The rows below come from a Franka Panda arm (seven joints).
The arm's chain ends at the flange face. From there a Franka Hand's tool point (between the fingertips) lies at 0.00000 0.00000 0.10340 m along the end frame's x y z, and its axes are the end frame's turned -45 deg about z.
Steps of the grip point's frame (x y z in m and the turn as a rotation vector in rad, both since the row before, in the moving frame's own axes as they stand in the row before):
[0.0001 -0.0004 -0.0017 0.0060 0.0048 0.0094]
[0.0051 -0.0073 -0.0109 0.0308 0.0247 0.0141]
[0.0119 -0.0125 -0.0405 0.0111 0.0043 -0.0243]
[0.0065 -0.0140 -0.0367 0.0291 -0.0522 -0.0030]
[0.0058 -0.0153 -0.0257 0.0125 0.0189 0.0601]
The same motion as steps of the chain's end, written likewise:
[-0.0001 0.0004 -0.0017 0.0076 -0.0008 0.0094]
[-0.0011 -0.0047 -0.0108 0.0392 -0.0043 0.0141]
[0.0001 -0.0161 -0.0405 0.0109 -0.0048 -0.0243]
[0.0006 -0.0162 -0.0365 -0.0163 -0.0575 -0.0030]
[-0.0073 -0.0126 -0.0257 0.0222 0.0045 0.0601]

